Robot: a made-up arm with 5 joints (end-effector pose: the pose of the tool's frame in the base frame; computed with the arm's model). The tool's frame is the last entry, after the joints. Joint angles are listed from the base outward.
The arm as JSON. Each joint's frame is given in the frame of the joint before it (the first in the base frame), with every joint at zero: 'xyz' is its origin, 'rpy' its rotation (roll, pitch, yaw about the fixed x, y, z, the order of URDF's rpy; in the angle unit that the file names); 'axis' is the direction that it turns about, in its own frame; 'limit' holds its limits. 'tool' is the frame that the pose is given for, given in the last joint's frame.
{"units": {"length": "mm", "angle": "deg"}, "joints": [
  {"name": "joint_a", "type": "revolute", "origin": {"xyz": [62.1, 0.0, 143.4], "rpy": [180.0, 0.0, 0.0]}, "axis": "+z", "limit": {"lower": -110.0, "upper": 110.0}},
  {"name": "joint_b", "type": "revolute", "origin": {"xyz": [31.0, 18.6, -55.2], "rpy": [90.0, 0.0, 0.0]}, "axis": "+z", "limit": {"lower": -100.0, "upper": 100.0}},
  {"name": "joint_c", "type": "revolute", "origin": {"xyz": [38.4, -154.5, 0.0], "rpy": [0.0, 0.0, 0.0]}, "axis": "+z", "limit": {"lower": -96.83, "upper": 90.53}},
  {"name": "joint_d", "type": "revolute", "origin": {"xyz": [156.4, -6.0, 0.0], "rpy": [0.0, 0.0, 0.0]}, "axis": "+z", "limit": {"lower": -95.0, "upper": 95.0}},
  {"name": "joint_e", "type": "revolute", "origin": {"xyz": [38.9, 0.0, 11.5], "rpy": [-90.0, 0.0, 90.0]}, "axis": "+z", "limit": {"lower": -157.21, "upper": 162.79}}
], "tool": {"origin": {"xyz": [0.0, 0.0, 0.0], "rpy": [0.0, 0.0, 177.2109]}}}
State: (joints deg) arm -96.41 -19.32 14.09 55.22 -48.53
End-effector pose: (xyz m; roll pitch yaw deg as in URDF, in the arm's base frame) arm 0.0472 0.1959 0.3475 33.24 -23.69 37.93
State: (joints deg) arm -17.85 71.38 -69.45 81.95 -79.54
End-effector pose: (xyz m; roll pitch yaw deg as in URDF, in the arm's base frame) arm 0.3977 0.1006 0.1736 6.07 -0.82 -64.52
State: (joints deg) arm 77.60 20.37 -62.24 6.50 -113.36
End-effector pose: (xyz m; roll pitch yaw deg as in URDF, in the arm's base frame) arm 0.1121 -0.2603 0.4614 128.34 21.06 -151.74
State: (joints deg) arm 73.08 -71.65 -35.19 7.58 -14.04
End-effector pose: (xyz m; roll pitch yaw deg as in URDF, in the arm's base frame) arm 0.0085 0.1518 0.4700 -177.30 8.86 123.96
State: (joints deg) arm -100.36 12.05 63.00 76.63 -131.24
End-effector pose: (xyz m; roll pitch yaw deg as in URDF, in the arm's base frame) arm 0.0488 0.1121 0.1737 -53.15 -37.72 -14.28
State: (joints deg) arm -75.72 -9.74 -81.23 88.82 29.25
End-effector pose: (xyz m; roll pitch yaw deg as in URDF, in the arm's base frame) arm 0.0870 0.0689 0.5151 -94.82 -63.46 170.03
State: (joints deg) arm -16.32 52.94 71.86 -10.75 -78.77
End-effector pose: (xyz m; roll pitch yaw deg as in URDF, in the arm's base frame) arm 0.1382 0.0149 0.0937 -23.82 3.43 -65.96
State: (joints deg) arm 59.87 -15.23 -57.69 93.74 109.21
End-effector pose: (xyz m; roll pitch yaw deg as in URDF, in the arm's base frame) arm 0.1082 -0.0935 0.4952 -68.37 15.32 36.11
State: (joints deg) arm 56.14 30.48 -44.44 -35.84 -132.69
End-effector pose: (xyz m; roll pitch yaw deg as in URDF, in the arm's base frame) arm 0.2333 -0.2679 0.3855 149.35 27.40 -108.30
